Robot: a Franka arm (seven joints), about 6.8 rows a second.
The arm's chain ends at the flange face. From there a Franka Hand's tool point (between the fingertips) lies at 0.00 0.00 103.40 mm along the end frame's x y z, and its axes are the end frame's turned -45 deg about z.
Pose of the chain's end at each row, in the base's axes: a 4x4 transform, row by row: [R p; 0 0 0 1], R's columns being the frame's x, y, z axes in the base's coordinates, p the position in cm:
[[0.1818 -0.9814 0.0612 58.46], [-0.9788 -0.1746 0.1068 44.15], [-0.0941 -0.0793 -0.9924 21.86], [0 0 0 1]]
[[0.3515 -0.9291 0.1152 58.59], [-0.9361 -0.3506 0.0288 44.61], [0.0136 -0.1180 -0.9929 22.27], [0 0 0 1]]
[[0.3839 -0.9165 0.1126 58.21], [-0.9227 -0.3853 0.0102 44.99], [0.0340 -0.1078 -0.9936 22.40], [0 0 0 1]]
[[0.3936 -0.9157 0.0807 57.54], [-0.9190 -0.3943 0.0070 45.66], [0.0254 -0.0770 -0.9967 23.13], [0 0 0 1]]
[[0.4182 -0.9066 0.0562 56.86], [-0.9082 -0.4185 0.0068 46.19], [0.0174 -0.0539 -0.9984 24.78], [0 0 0 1]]
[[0.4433 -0.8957 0.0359 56.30], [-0.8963 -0.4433 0.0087 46.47], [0.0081 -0.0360 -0.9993 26.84], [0 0 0 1]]
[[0.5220 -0.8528 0.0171 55.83], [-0.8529 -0.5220 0.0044 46.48], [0.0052 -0.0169 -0.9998 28.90], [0 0 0 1]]
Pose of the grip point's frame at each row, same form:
[[0.8225 -0.5654 0.0612 59.09], [-0.5687 -0.8156 0.1068 45.25], [-0.0105 -0.1226 -0.9924 11.60], [0 0 0 1]]
[[0.9055 -0.4084 0.1152 59.78], [-0.4140 -0.9098 0.0288 44.91], [0.0931 -0.0738 -0.9929 12.00], [0 0 0 1]]
[[0.9195 -0.3766 0.1126 59.37], [-0.3800 -0.9249 0.0102 45.10], [0.1003 -0.0522 -0.9936 12.13], [0 0 0 1]]
[[0.9258 -0.3692 0.0807 58.37], [-0.3710 -0.9286 0.0070 45.73], [0.0724 -0.0365 -0.9967 12.82], [0 0 0 1]]
[[0.9368 -0.3454 0.0562 57.44], [-0.3463 -0.9381 0.0068 46.26], [0.0504 -0.0258 -0.9984 14.46], [0 0 0 1]]
[[0.9468 -0.3199 0.0359 56.67], [-0.3203 -0.9472 0.0087 46.56], [0.0312 -0.0197 -0.9993 16.51], [0 0 0 1]]
[[0.9721 -0.2339 0.0171 56.01], [-0.2340 -0.9722 0.0044 46.53], [0.0156 -0.0083 -0.9998 18.56], [0 0 0 1]]

